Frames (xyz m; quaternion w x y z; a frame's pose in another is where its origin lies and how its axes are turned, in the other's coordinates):
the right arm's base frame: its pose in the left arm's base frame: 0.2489 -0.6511 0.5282 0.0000 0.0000 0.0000 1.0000
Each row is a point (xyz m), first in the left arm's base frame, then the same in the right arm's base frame.
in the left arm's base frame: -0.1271 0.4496 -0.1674
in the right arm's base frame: 0.3760 -1.1007 -0.6956
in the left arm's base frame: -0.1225 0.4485 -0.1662
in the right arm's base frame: 0.3714 -1.0996 -0.6944
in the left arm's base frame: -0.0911 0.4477 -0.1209
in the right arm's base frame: 0.3400 -1.0988 -0.6491
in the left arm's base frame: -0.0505 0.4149 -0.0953
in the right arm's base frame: 0.2994 -1.0660 -0.6235
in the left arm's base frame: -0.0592 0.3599 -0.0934
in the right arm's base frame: 0.3081 -1.0110 -0.6216
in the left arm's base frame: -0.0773 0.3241 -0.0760
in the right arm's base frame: 0.3262 -0.9752 -0.6042
